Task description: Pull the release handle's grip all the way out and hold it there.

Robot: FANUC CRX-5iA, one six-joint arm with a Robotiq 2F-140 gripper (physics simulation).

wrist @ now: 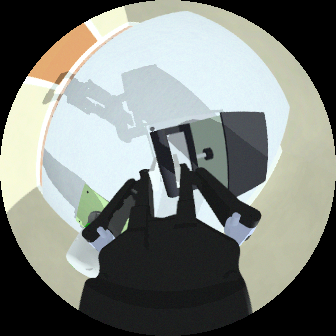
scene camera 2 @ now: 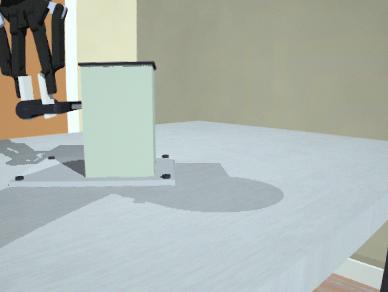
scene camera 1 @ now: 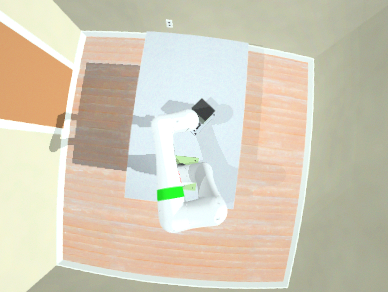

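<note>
The release handle's housing (scene camera 1: 203, 110) (scene camera 2: 119, 120) (wrist: 246, 150) is a pale green upright box with a black top. Its black grip (scene camera 2: 26, 109) (wrist: 160, 150) is a bar on a rectangular frame that stands out from the box's side; a short light rod shows between frame and box in scene camera 2. My gripper (scene camera 2: 36, 94) (wrist: 166, 162) points down over the grip, with one white finger pad on the outer side of the bar and the other inside the frame's opening. It is shut on the bar. In scene camera 1 the arm hides the fingers.
The housing stands on a light base plate (scene camera 2: 100, 183) with dark bolts, on the pale table (scene camera 1: 200, 60) (scene camera 2: 310, 170) (wrist: 200, 55). A dark knob (wrist: 207, 154) sticks out of the housing's side. Green parts (scene camera 1: 187, 160) (wrist: 86, 204) lie near the arm's base. The white arm (scene camera 1: 165, 160) reaches over the table.
</note>
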